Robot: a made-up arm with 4 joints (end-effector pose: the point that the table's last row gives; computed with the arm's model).
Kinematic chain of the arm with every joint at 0, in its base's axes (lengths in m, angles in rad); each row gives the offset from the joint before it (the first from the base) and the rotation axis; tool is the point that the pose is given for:
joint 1: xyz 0 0 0.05 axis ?
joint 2: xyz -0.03 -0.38 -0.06 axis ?
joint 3: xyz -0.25 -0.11 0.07 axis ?
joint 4: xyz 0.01 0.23 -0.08 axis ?
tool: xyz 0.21 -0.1 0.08
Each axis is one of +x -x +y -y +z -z.
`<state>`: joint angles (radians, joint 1 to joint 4).
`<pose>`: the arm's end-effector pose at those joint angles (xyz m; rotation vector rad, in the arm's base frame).
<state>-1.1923 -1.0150 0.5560 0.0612</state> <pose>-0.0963 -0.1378 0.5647 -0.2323 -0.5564 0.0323</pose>
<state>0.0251 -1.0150 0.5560 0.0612</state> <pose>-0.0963 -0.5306 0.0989 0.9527 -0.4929 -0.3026</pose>
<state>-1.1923 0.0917 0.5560 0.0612</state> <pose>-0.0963 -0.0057 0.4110 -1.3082 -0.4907 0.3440</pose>
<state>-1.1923 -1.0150 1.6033 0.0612</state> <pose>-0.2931 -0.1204 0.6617 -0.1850 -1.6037 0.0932</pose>
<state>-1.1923 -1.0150 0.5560 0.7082</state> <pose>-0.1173 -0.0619 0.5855 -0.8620 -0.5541 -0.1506</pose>
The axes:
joint 1: +x
joint 2: -x
joint 3: -y
joint 4: -x

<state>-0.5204 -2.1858 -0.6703 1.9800</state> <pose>-0.1201 -0.2995 0.4268 -0.3027 -0.1677 0.6517</pose>
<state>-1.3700 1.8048 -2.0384 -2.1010</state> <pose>-0.5637 -0.2350 0.4470 -0.6626 -1.8441 -1.0163</pose>
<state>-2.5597 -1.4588 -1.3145 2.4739</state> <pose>-0.3025 0.2512 0.0139 2.1966 -1.3425 -1.1002</pose>
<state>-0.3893 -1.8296 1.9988 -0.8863</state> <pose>-0.2741 -0.6869 0.1745 1.3774 -2.2444 -0.6381</pose>
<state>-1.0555 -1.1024 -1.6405 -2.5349</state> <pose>-0.4976 -0.0768 0.2232 1.8438 0.6604 -1.9482</pose>
